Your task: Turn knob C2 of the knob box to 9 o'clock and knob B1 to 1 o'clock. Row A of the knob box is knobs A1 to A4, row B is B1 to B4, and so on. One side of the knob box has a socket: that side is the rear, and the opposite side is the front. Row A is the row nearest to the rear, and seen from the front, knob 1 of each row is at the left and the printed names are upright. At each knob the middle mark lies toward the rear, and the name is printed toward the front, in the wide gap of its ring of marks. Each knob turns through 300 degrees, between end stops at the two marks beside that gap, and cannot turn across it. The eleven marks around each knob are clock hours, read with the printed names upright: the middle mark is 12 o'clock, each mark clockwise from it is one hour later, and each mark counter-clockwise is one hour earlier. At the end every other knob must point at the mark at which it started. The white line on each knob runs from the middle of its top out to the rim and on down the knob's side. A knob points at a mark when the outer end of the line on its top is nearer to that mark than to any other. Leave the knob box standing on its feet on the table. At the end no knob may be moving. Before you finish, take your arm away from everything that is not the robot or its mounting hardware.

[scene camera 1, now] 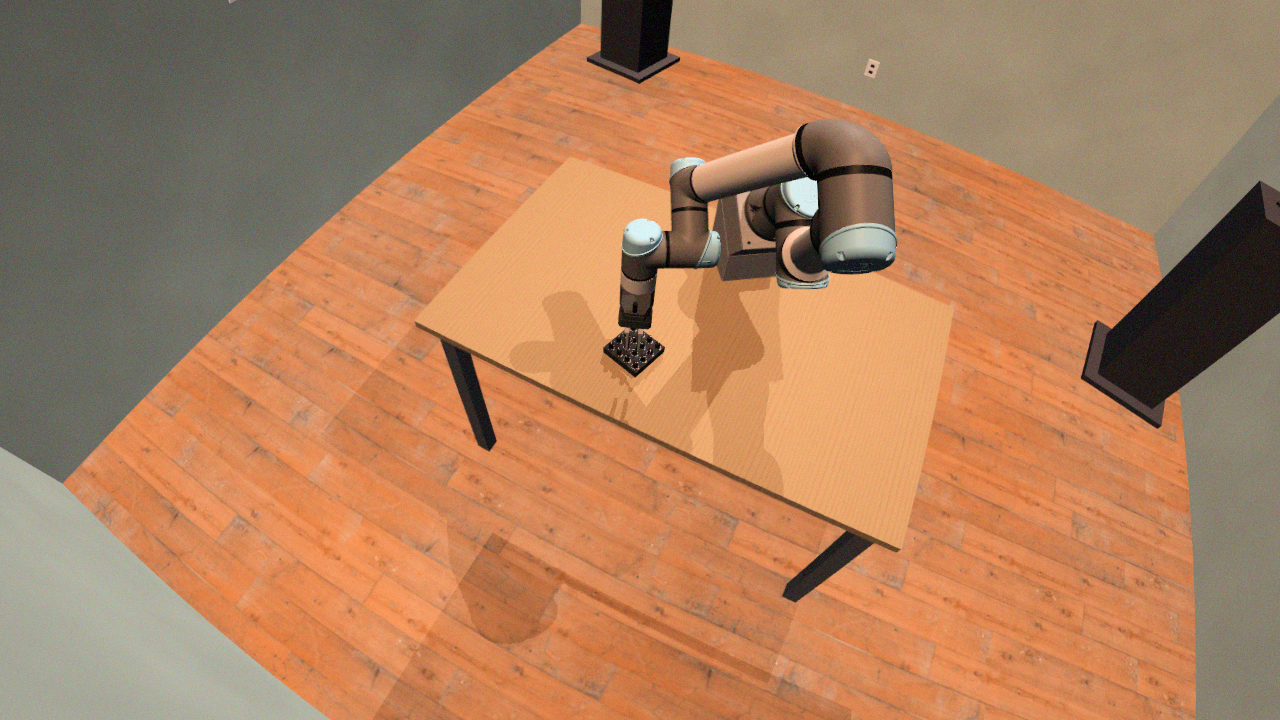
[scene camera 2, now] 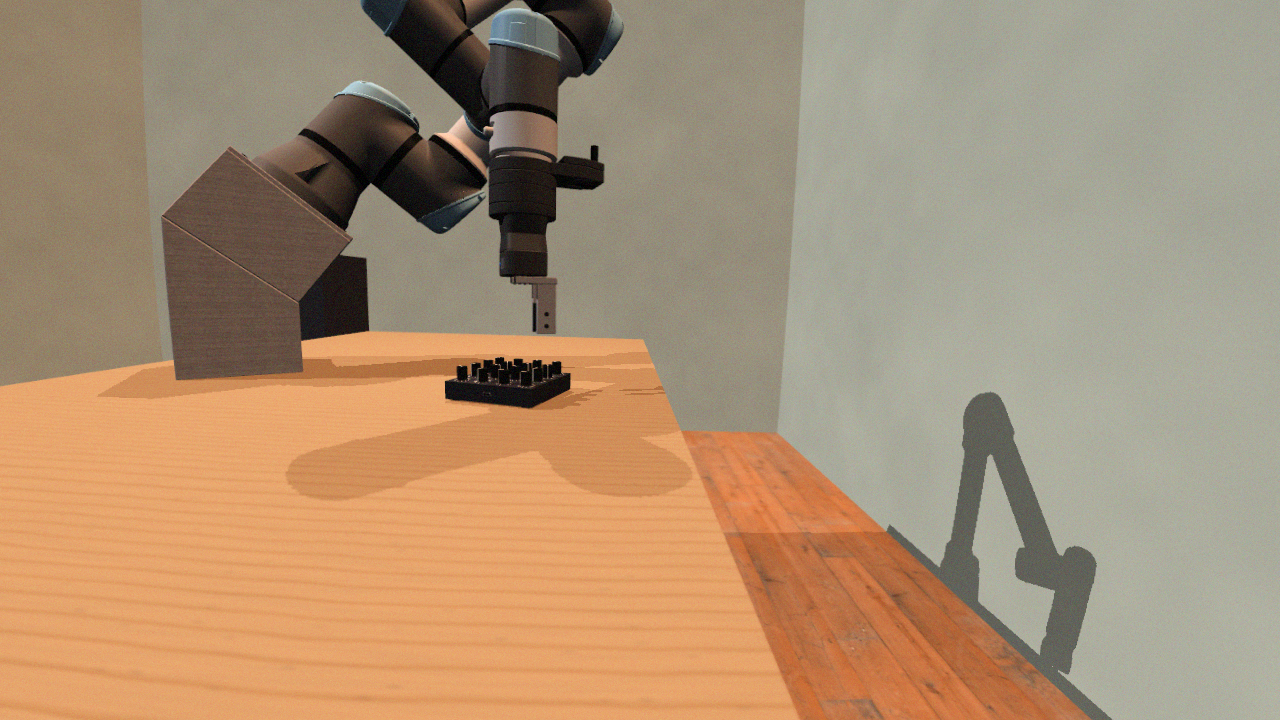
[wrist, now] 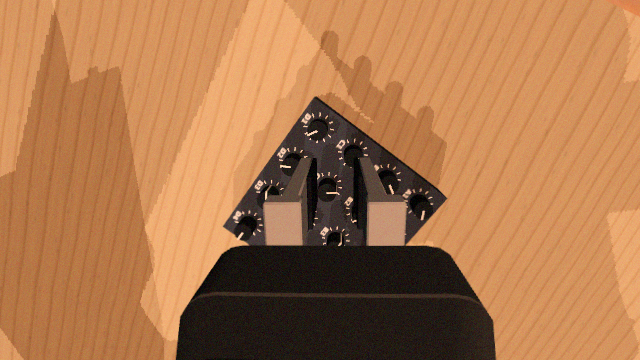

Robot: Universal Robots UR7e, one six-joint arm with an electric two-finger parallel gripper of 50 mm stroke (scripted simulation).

Path:
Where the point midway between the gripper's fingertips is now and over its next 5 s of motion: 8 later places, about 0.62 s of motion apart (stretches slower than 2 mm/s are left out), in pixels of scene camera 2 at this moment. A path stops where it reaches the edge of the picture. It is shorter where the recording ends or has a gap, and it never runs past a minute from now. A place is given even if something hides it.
My gripper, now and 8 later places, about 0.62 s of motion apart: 543, 332; 545, 329; 540, 326; 532, 323; 527, 321; 526, 326; 526, 342; 527, 356; 527, 359

